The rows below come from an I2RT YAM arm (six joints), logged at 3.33 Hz.
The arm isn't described. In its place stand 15 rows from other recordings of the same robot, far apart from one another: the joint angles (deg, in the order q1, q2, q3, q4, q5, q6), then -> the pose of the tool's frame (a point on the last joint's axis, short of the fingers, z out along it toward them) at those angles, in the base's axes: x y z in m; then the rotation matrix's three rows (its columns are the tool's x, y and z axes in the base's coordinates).
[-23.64 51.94 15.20 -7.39 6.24 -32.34] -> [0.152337 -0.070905 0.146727], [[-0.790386 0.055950 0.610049], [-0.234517 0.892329 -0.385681], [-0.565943 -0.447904 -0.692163]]
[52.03 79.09 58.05 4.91 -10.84 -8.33] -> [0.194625 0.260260 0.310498], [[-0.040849 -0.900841 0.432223], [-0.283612 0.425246 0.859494], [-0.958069 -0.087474 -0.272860]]
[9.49 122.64 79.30 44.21 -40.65 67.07] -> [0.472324 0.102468 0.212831], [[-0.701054 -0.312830 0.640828], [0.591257 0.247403 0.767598], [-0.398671 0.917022 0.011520]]
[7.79 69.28 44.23 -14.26 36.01 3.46] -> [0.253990 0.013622 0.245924], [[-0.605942 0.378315 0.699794], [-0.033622 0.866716 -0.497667], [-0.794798 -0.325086 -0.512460]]
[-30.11 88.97 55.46 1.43 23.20 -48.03] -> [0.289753 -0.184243 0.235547], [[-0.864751 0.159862 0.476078], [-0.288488 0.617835 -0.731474], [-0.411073 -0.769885 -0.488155]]
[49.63 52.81 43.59 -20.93 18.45 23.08] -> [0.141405 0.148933 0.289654], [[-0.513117 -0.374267 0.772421], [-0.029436 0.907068 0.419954], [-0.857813 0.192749 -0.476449]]
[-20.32 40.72 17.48 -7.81 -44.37 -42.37] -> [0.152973 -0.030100 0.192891], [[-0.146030 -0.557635 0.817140], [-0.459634 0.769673 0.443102], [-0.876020 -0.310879 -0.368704]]
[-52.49 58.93 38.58 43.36 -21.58 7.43] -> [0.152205 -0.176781 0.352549], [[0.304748 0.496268 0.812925], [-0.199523 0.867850 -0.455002], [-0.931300 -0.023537 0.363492]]
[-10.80 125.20 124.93 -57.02 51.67 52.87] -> [0.455830 -0.115384 0.307230], [[-0.074270 0.980450 0.182215], [0.517541 0.194082 -0.833356], [-0.852429 0.032410 -0.521838]]
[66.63 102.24 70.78 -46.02 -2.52 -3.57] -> [0.133438 0.312748 0.187855], [[-0.329143 -0.943181 0.045545], [-0.918526 0.330982 0.216245], [-0.219032 0.029341 -0.975276]]
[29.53 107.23 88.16 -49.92 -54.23 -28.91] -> [0.319314 0.214078 0.253808], [[-0.449386 -0.866441 -0.217558], [-0.579334 0.097274 0.809265], [-0.680018 0.489711 -0.545672]]
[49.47 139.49 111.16 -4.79 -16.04 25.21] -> [0.353498 0.428592 0.162413], [[-0.696444 -0.645722 0.313063], [-0.184641 0.582812 0.791352], [-0.693451 0.493328 -0.525123]]
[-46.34 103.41 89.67 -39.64 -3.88 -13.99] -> [0.277061 -0.286844 0.282495], [[-0.705426 0.539386 0.459823], [0.389847 0.837072 -0.383836], [-0.591941 -0.091507 -0.800770]]
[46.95 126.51 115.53 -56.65 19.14 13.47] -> [0.329352 0.335471 0.238398], [[-0.754868 -0.441487 0.485039], [-0.485715 0.873250 0.038921], [-0.440744 -0.206210 -0.873626]]
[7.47 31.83 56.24 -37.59 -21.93 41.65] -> [0.095646 0.025951 0.384218], [[-0.488690 -0.209279 0.846986], [0.557690 0.671643 0.487727], [-0.670943 0.710703 -0.211512]]
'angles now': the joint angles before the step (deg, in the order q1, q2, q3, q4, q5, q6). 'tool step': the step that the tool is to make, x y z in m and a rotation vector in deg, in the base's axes. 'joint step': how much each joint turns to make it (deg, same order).
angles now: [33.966 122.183 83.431 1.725 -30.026 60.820]
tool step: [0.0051 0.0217 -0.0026 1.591 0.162 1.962]
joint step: [1.708 3.626 4.763 0.214 -1.034 1.133]
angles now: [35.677 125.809 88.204 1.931 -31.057 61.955]
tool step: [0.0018 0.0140 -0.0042 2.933 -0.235 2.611]
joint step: [1.029 2.431 2.005 2.945 -2.565 1.117]
